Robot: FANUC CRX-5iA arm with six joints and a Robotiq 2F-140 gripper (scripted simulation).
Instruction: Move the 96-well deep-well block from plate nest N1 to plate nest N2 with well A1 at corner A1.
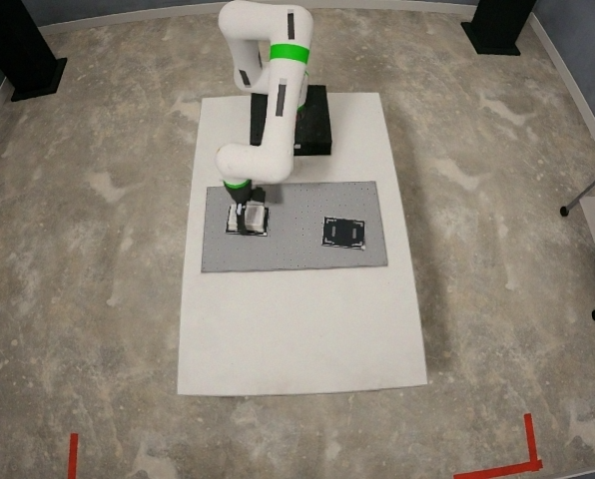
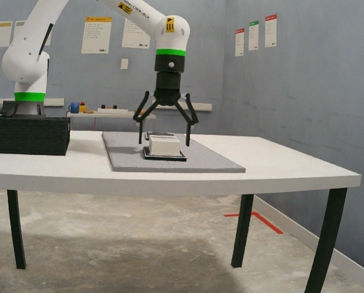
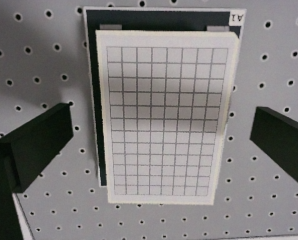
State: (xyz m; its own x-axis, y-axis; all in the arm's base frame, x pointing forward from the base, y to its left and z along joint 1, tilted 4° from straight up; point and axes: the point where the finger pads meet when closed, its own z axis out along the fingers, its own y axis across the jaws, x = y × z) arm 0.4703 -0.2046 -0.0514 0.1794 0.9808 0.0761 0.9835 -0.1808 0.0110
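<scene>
Now: hand 1 cm above the deep-well block. Also, from my hand: plate nest N2: 36 cm to the left, 9 cm ahead, 4 cm below; then plate nest: 4 cm below; then A1 label: 42 cm to the left, 16 cm ahead, 3 cm below.
</scene>
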